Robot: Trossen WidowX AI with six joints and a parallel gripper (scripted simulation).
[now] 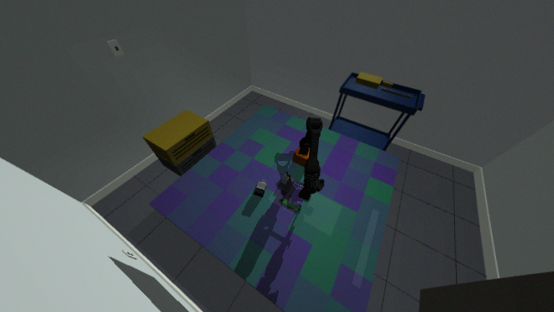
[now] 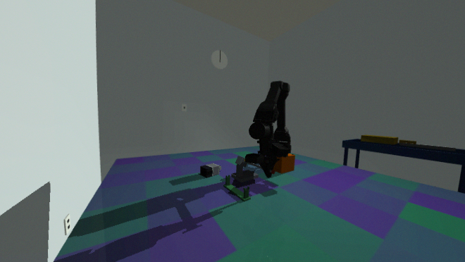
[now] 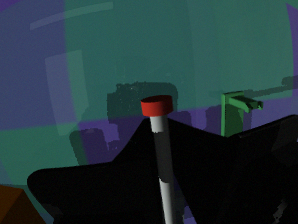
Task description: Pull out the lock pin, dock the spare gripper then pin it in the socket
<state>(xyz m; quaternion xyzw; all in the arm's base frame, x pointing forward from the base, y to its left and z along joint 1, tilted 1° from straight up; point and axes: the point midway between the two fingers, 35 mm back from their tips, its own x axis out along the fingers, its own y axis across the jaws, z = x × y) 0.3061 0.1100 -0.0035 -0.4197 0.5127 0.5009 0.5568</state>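
The green cradle is 90 mm ahead of my gripper tip, 90 mm to the right of it and 40 mm below it. Also, from my gripper tip: grey mount (40 mm behind, 160 mm to the right, 10 mm below); then spare gripper (50 mm ahead, 310 mm to the right, 40 mm below).
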